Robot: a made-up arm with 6 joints. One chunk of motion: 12 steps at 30 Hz.
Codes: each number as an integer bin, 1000 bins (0 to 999) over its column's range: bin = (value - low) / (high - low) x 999, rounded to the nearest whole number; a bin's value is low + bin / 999 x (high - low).
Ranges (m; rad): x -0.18..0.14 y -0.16..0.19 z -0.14..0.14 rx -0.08..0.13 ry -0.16..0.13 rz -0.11..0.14
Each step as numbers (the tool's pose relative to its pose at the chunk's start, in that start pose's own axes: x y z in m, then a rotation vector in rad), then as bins.
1 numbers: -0.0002 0.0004 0.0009 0.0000 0.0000 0.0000
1 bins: 561 458 503 381 551 440
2 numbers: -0.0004 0.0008 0.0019 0.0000 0.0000 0.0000
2 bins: 561 459 506 381 551 440
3 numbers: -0.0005 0.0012 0.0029 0.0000 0.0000 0.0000
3 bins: 560 460 510 381 551 440
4 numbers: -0.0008 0.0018 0.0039 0.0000 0.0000 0.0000
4 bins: 559 462 513 381 551 440
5 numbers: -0.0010 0.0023 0.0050 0.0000 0.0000 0.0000
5 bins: 559 463 517 381 551 440
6 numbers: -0.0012 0.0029 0.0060 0.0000 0.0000 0.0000
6 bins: 558 465 521 381 551 440
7 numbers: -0.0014 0.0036 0.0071 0.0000 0.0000 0.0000
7 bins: 558 467 525 381 551 440
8 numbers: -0.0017 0.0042 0.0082 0.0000 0.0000 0.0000
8 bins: 557 469 529 381 551 440
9 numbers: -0.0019 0.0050 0.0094 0.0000 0.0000 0.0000
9 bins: 556 471 533 381 551 440
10 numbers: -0.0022 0.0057 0.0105 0.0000 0.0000 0.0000
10 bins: 555 473 537 381 551 440
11 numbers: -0.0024 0.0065 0.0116 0.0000 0.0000 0.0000
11 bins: 554 475 541 381 551 440
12 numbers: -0.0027 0.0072 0.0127 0.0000 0.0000 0.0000
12 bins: 554 477 545 381 551 440
